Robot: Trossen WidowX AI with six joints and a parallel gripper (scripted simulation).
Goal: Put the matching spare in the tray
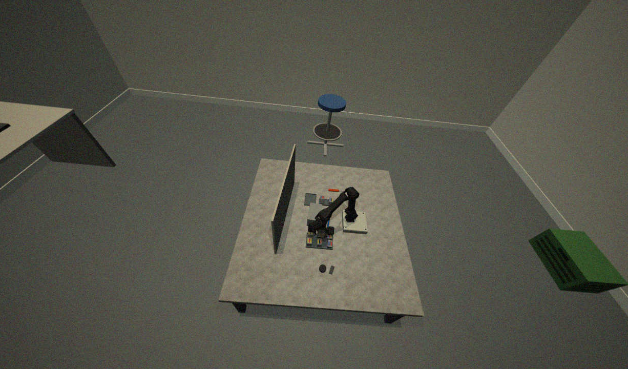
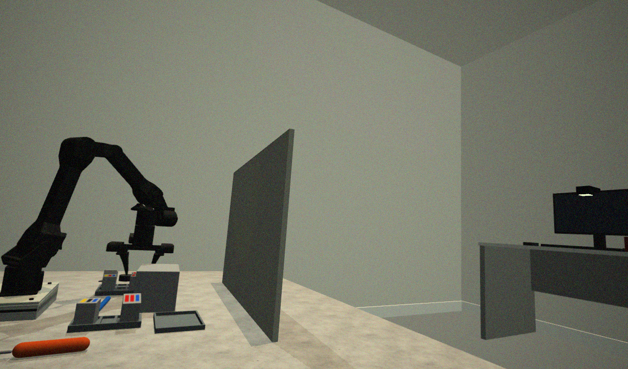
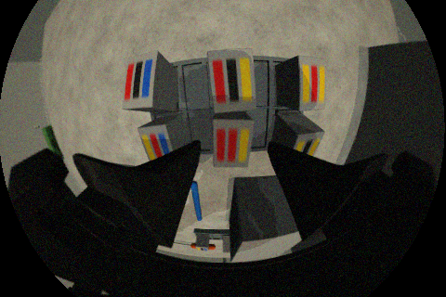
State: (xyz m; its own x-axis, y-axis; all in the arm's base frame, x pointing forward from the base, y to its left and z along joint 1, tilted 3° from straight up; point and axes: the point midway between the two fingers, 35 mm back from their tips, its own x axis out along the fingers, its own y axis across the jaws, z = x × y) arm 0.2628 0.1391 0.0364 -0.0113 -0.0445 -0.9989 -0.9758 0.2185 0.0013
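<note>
My gripper tip is 10 mm above the grey spare block. The rest, counted from my gripper tip: mounted unit 20 mm ahead, 170 mm to the right; blue pen 100 mm behind, 150 mm to the right, 50 mm below; dark puck 240 mm to the left, 40 mm below.
</note>
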